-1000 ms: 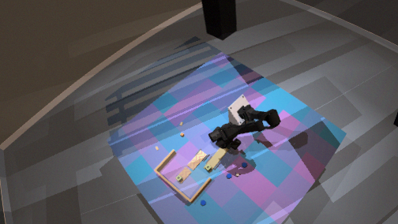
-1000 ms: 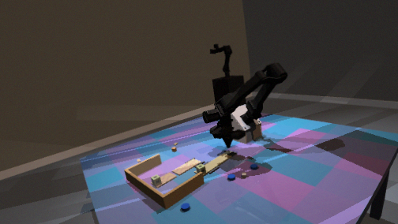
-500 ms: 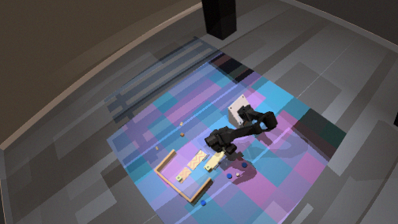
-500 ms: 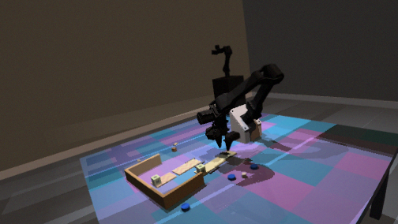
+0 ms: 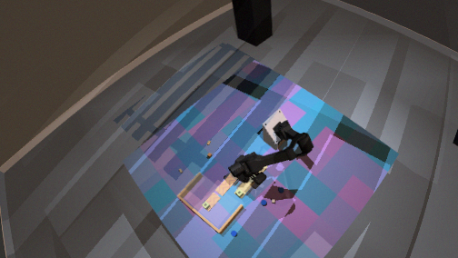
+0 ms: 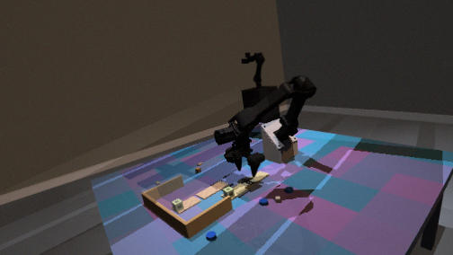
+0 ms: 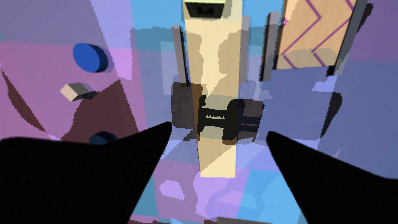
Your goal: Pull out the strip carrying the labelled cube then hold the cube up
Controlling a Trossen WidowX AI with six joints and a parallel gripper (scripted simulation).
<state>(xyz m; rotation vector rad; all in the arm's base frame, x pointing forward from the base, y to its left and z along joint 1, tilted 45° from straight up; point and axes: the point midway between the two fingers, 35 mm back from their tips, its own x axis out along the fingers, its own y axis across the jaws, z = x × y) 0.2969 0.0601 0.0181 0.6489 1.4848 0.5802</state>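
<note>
Now: the strip 1 cm ahead of my gripper tip and 5 cm below it. Also, from my gripper tip: cream cube (2 cm ahead, 18 cm to the left, 4 cm below).
</note>
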